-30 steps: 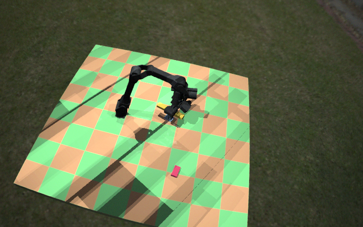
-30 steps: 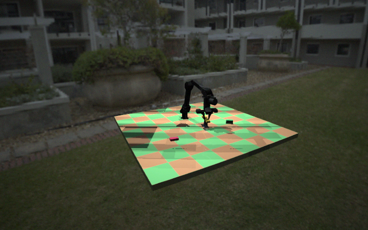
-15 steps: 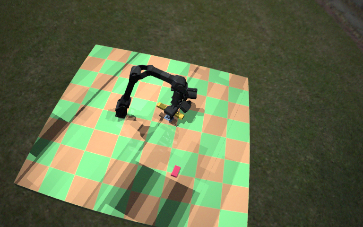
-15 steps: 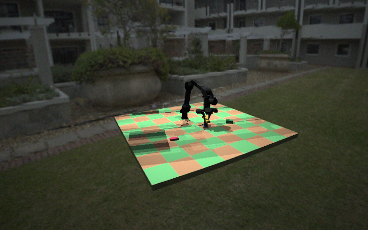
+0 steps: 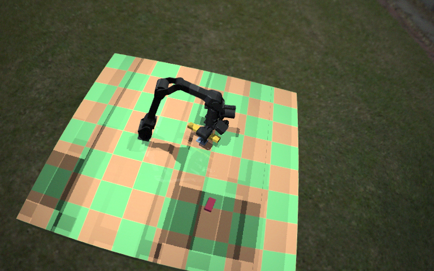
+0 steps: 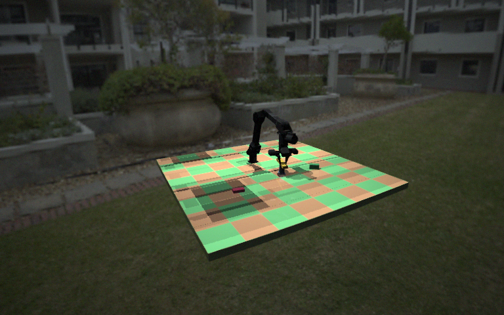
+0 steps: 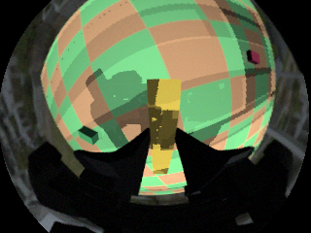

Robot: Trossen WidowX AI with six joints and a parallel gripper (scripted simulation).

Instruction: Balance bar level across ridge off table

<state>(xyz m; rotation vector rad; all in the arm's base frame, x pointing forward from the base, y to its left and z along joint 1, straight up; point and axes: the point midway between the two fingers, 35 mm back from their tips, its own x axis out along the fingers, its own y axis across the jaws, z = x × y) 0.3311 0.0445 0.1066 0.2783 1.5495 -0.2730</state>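
Right now my gripper tip is 30 mm past the yellow bar and 10 mm to the right of it. The rest, counted from my gripper tip: magenta block 80 mm ahead, 360 mm to the right, 60 mm below; then dark green block 20 mm ahead, 250 mm to the left, 60 mm below.
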